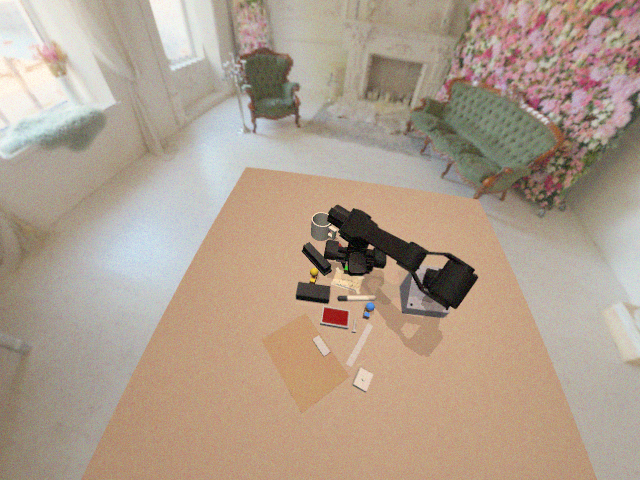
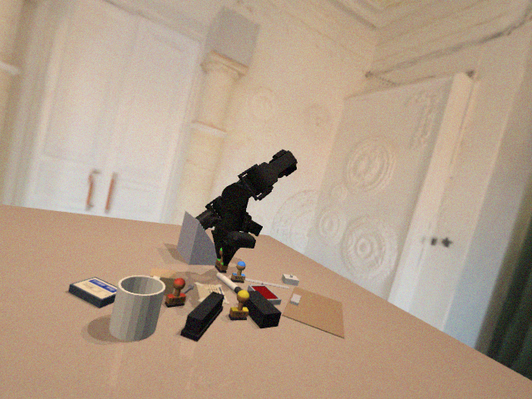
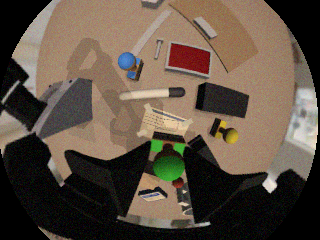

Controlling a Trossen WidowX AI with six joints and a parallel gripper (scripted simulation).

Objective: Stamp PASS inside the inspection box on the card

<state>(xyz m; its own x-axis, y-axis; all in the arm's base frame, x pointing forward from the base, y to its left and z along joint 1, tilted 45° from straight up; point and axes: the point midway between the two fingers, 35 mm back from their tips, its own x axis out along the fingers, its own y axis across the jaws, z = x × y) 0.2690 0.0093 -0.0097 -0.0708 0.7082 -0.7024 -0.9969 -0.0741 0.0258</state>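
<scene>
My gripper tip is now 140 mm to the left of the wooden block, 70 mm above it and 20 mm past it. The rest, counted from my gripper tip: cream card: 90 mm below, 10 mm to the right; then green-knobbed stamp: right at my gripper tip; then white marker: 80 mm below, 60 mm to the left, 30 mm behind.
</scene>
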